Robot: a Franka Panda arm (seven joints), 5 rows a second.
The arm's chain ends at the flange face. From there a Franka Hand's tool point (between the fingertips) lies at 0.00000 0.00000 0.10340 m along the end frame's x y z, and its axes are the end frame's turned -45 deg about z.
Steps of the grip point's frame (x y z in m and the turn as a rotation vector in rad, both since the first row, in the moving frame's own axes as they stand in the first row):
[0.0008, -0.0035, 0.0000, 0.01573, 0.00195, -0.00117]
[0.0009, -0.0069, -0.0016, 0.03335, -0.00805, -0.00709]
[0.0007, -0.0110, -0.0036, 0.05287, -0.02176, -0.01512]
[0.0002, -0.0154, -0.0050, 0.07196, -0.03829, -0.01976]
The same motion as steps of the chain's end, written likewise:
[-0.0009, -0.0017, 0.0000, 0.01250, -0.00974, -0.00117]
[-0.0012, -0.0037, -0.0015, 0.01789, -0.02927, -0.00709]
[-0.0018, -0.0060, -0.0034, 0.02200, -0.05277, -0.01512]
[-0.0027, -0.0087, -0.0047, 0.02381, -0.07796, -0.01976]

